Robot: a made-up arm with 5 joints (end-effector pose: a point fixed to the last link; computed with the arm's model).
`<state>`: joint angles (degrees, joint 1 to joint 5).
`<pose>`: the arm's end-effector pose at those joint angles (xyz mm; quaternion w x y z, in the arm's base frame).
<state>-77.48 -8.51 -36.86 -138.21 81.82</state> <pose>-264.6 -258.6 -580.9 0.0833 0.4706 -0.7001 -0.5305</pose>
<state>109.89 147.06 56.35 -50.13 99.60</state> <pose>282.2 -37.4 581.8 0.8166 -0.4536 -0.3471 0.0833</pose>
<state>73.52 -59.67 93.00 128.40 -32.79</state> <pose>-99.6 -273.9 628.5 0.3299 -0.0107 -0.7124 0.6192</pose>
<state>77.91 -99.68 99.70 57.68 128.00</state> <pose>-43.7 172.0 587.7 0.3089 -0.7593 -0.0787 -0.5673</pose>
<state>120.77 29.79 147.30 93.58 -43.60</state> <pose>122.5 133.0 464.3 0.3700 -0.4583 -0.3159 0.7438</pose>
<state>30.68 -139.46 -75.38 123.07 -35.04</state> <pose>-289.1 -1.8 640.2 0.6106 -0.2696 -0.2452 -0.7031</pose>
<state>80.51 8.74 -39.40 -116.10 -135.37</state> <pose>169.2 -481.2 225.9 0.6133 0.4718 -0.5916 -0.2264</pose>
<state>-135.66 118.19 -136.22 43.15 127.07</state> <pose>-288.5 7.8 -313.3 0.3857 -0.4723 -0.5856 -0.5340</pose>
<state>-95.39 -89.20 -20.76 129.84 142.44</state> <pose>-90.2 -570.9 -145.6 0.5783 -0.2983 0.7495 -0.1220</pose>
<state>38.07 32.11 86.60 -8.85 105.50</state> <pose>95.3 -196.1 324.9 0.6929 0.5580 -0.4055 0.2101</pose>
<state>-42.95 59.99 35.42 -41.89 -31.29</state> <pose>-755.5 19.6 -94.5 0.4930 0.0969 -0.2905 -0.8144</pose>
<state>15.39 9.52 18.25 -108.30 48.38</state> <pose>-614.3 -174.2 187.0 0.4710 0.2183 -0.3810 -0.7651</pose>
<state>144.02 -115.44 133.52 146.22 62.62</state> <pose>542.9 70.3 174.3 0.5434 0.5747 -0.2750 0.5466</pose>
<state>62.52 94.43 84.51 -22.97 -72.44</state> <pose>163.4 349.6 484.7 0.1014 -0.8972 -0.0164 -0.4296</pose>
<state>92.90 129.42 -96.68 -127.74 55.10</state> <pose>532.8 153.7 300.9 0.5625 0.7097 -0.0207 0.4236</pose>
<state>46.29 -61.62 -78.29 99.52 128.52</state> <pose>-50.6 -361.5 754.3 0.4919 -0.1063 -0.8212 0.2690</pose>
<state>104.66 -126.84 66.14 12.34 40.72</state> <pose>306.6 160.5 149.5 0.0726 0.9892 0.0884 0.0917</pose>
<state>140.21 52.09 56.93 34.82 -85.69</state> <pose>519.4 352.1 36.2 0.2951 -0.5952 0.3338 0.6688</pose>
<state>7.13 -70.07 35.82 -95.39 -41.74</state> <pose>-160.2 -469.4 433.0 0.9719 -0.0586 0.0986 -0.2055</pose>
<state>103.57 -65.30 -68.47 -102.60 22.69</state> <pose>540.3 -277.6 128.4 0.5384 -0.4568 0.6937 0.1423</pose>
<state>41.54 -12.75 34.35 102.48 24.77</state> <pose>-61.7 99.4 433.0 0.5202 0.2078 0.1637 0.8120</pose>
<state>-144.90 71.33 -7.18 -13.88 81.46</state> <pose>419.1 -94.1 -145.7 0.2187 -0.6737 0.6324 -0.3136</pose>
